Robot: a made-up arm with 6 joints. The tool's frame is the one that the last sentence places. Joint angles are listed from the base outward.
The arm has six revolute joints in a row. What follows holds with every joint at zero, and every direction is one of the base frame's.
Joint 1 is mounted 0.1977 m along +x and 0.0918 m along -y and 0.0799 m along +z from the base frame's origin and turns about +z.
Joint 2 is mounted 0.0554 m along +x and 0.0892 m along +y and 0.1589 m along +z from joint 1 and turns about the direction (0.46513, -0.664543, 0.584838).
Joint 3 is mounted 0.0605 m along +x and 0.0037 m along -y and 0.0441 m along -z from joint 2 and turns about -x.
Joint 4 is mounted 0.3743 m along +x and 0.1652 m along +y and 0.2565 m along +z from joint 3 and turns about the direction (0.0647, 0.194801, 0.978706).
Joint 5 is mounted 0.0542 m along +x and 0.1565 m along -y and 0.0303 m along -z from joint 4 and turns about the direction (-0.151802, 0.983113, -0.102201).
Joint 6 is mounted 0.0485 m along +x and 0.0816 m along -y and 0.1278 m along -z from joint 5 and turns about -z.
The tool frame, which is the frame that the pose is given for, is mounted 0.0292 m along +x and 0.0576 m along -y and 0.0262 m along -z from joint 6; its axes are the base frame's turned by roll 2.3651, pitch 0.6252 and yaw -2.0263 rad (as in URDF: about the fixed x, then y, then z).
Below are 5 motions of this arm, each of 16 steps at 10 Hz.
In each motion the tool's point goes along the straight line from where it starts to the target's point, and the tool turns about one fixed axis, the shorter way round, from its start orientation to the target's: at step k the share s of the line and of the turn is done. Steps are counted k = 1, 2, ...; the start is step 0. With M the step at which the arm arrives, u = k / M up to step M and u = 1 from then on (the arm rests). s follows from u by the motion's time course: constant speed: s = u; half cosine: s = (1 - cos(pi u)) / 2; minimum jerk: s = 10 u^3 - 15 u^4 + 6 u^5.
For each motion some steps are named. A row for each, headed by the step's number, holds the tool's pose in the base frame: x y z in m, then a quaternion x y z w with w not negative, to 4 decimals.
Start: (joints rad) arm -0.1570 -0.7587 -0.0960 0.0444 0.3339 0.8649
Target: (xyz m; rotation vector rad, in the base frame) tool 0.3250 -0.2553 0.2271 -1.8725 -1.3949 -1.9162
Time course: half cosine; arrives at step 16
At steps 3, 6, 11, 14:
3: 0.5225 -0.3973 0.1479 -0.2487 -0.9112 -0.3254 0.0437
6: 0.4741 -0.3625 0.1673 -0.3570 -0.8325 -0.4207 0.0500
11: 0.3729 -0.2898 0.2079 -0.5491 -0.5984 -0.5804 0.0587
14: 0.3332 -0.2612 0.2238 -0.6080 -0.4855 -0.6253 0.0603

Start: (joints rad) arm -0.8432 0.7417 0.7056 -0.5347 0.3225 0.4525
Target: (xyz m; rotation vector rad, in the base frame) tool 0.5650 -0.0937 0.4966 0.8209 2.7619 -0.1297
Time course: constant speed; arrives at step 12
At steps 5, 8, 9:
5: 0.5155 -0.1887 0.4940 0.1252 0.9426 0.0167 0.3091
8: 0.5367 -0.1480 0.4951 0.1940 0.9528 -0.0096 0.2333
9: 0.5438 -0.1344 0.4955 0.2165 0.9538 -0.0184 0.2074

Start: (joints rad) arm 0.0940 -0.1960 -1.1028 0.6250 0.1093 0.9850
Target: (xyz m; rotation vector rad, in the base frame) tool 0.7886 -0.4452 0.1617 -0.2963 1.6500 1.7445
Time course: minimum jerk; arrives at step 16
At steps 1, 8, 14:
1: 0.8541 -0.0887 0.1044 -0.2605 0.5056 0.7980 0.1996
8: 0.8214 -0.2666 0.1330 -0.1895 0.5773 0.7436 0.2790
14: 0.7897 -0.4395 0.1608 -0.1170 0.6362 0.6770 0.3510

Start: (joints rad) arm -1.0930 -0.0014 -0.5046 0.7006 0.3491 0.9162
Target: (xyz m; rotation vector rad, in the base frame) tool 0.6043 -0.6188 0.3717 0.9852 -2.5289 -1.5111
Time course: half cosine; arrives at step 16
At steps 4, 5, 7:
4: 0.5251 -0.6747 0.2376 -0.0438 0.8042 0.5245 0.2761
5: 0.5321 -0.6697 0.2495 -0.0690 0.8105 0.5246 0.2512
7: 0.5488 -0.6579 0.2779 -0.1286 0.8214 0.5220 0.1906

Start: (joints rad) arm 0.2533 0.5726 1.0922 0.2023 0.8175 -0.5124
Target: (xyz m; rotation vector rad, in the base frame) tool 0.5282 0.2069 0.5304 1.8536 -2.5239 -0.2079
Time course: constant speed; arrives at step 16
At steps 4, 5, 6, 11, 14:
4: 0.5814 0.2049 0.5222 0.5869 -0.7075 -0.1774 0.3515
5: 0.5770 0.2051 0.5229 0.5906 -0.7197 -0.1689 0.3236
6: 0.5725 0.2052 0.5236 0.5936 -0.7312 -0.1603 0.2954
11: 0.5504 0.2061 0.5270 0.5997 -0.7776 -0.1147 0.1504
14: 0.5371 0.2066 0.5290 0.5961 -0.7960 -0.0859 0.0614

